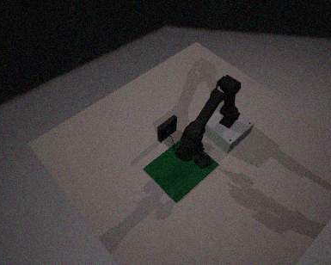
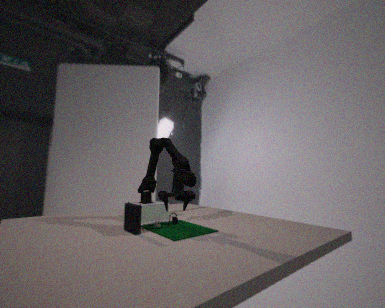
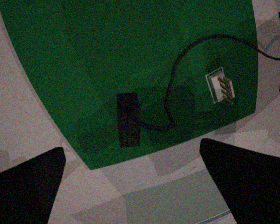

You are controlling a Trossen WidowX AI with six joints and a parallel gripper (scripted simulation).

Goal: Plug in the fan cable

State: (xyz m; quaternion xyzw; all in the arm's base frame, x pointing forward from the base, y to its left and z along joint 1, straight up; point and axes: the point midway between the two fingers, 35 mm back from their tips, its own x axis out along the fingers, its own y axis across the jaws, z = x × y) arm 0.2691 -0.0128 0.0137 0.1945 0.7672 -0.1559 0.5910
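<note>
Right now the fan plug is 50 mm below my gripper tip, 10 mm to the left of it and 10 mm behind it. Round my gripper tip: green board: 80 mm below, 70 mm ahead, 50 mm to the right; then black fan: 220 mm to the right, 40 mm behind, 10 mm below; then four-pin fan header: 90 mm to the right, 70 mm below, 30 mm behind.
</note>
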